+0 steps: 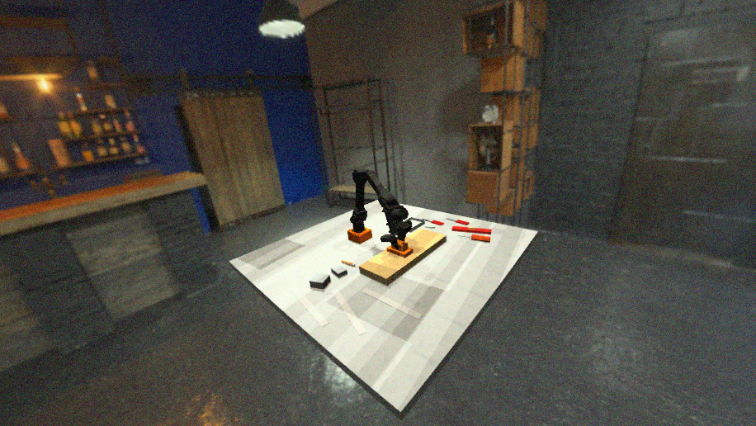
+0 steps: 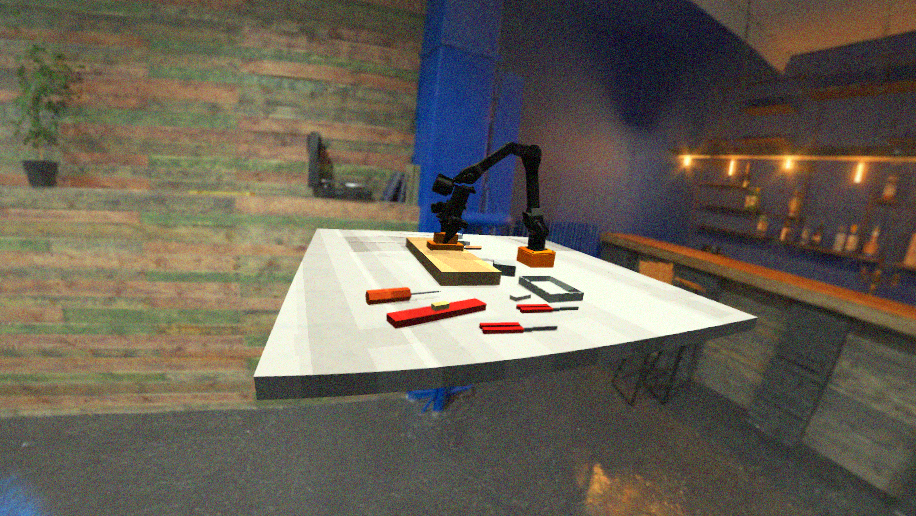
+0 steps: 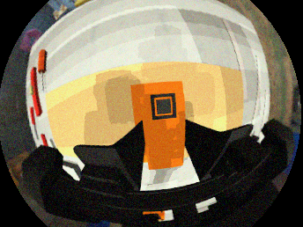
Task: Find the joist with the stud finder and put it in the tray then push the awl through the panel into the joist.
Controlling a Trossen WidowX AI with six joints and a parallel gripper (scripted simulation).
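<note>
The grey tray is 41 cm to the left of my gripper tip, 14 cm behind it and 5 cm below it. Round my gripper tip: awl (21 cm behind, 16 cm to the right, 6 cm below); then orange stud finder (2 cm above, 1 cm ahead); then red level (46 cm to the left, 25 cm ahead, 5 cm below).
</note>
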